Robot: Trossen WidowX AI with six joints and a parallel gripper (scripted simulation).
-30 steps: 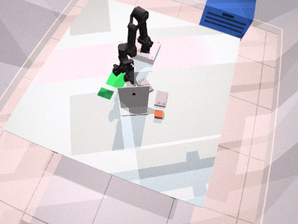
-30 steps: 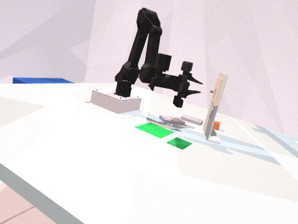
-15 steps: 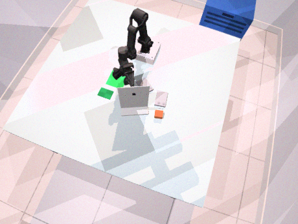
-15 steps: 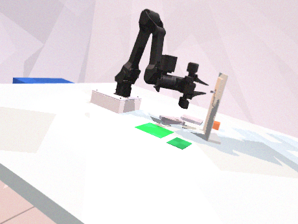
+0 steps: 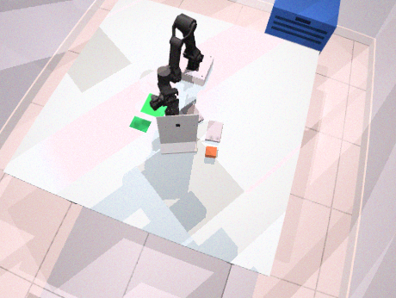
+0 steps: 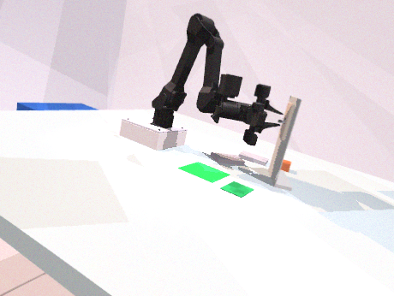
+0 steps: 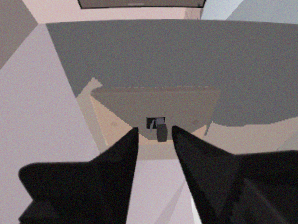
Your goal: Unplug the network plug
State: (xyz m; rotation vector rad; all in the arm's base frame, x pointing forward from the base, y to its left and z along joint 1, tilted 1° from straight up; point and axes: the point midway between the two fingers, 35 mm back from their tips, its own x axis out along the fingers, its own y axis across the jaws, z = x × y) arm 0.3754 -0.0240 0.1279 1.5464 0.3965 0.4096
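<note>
Right now the grey network plug is 10 mm ahead of my gripper tip. Also, from my gripper tip: bright green marked square 190 mm below, 160 mm behind, 150 mm to the right; then upright grey panel 70 mm below, 30 mm ahead, 10 mm to the left.
</note>
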